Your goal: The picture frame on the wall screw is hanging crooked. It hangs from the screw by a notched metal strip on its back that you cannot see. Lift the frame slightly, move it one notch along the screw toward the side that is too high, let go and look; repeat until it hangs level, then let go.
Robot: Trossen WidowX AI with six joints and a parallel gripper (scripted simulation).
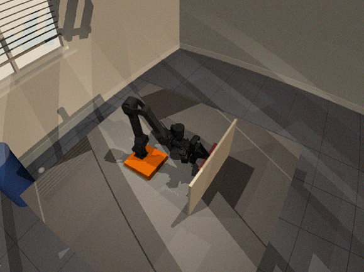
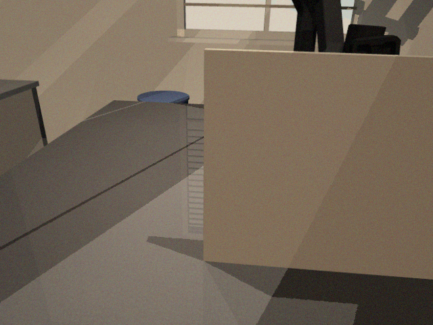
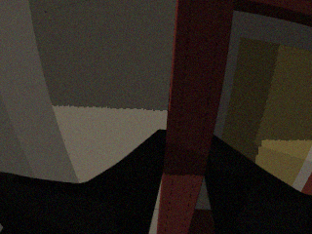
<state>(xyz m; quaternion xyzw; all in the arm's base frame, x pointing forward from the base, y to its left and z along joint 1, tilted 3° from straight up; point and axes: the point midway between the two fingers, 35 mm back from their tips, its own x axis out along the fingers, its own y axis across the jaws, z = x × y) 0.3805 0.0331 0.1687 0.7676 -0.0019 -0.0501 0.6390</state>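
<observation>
Now: gripper tip 50 mm above the picture frame and 10 mm to the right of it. The rest, counted from my gripper tip: beige wall panel: 70 mm below, 20 mm ahead.
</observation>
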